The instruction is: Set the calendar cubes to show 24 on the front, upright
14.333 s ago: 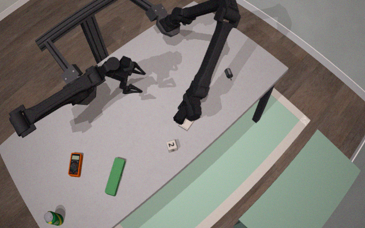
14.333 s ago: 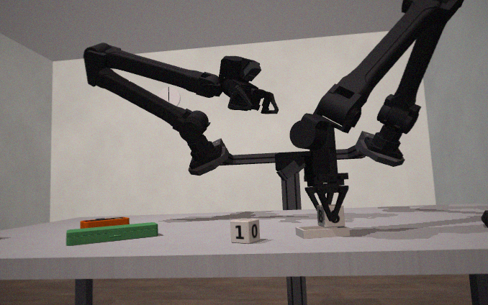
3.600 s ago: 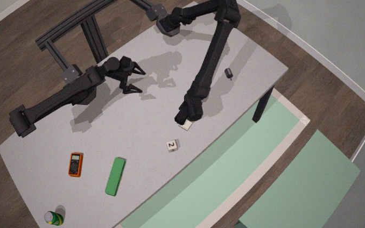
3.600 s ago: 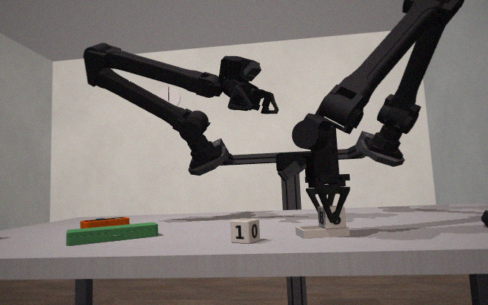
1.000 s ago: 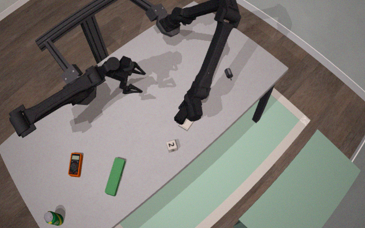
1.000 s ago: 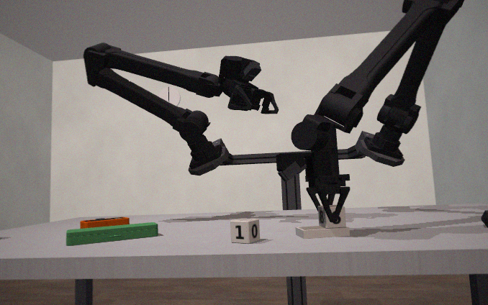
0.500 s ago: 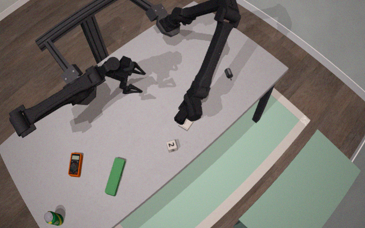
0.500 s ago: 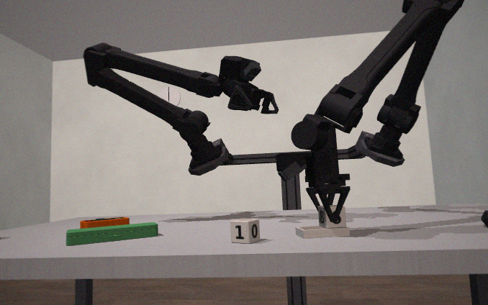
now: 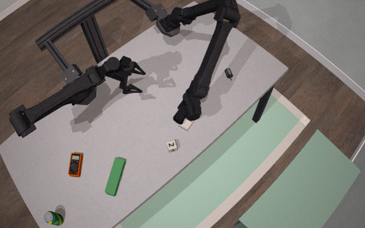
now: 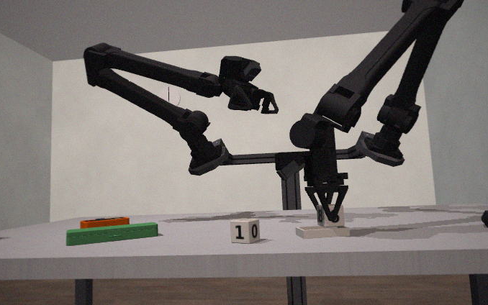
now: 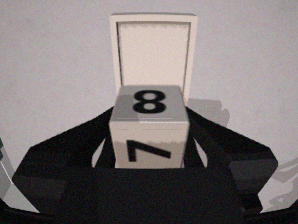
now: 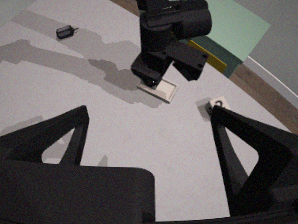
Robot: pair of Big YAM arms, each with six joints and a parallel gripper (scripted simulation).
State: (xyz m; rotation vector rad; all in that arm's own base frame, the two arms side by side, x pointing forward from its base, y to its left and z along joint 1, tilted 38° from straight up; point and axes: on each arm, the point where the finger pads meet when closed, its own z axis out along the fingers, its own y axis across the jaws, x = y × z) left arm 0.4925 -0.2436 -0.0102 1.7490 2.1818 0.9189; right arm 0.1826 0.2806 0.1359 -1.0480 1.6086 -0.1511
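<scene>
Now: left hand 3 cm above the calendar tray and 1 cm to the left of it. From my left hand the other things lie so: green box (50 cm to the right, 4 cm behind, 3 cm below); then dark object (36 cm to the left, 3 cm behind, 2 cm below).
</scene>
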